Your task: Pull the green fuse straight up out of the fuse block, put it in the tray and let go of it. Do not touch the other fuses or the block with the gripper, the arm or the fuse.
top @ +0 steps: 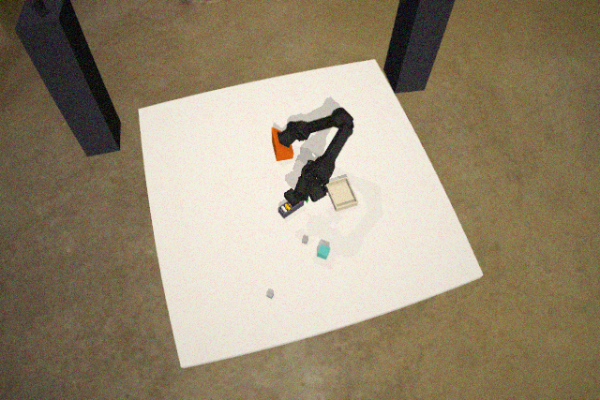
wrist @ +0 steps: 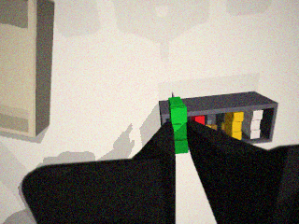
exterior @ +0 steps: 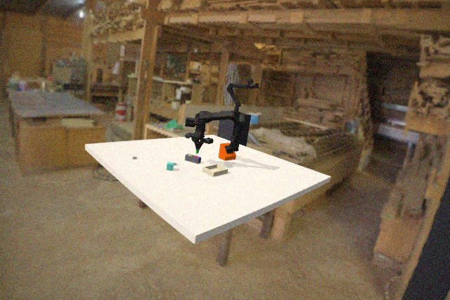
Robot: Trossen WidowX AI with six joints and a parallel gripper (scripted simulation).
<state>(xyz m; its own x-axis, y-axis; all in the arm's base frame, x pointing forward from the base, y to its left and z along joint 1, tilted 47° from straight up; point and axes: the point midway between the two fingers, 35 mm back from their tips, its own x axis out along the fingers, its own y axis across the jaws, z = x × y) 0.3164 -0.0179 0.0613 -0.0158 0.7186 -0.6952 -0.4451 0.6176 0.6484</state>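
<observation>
Right now my gripper tip is 3 cm past the beige tray, 17 cm to the right of it and 9 cm above it. The rest, counted from my gripper tip: green fuse (1 cm below).
</observation>
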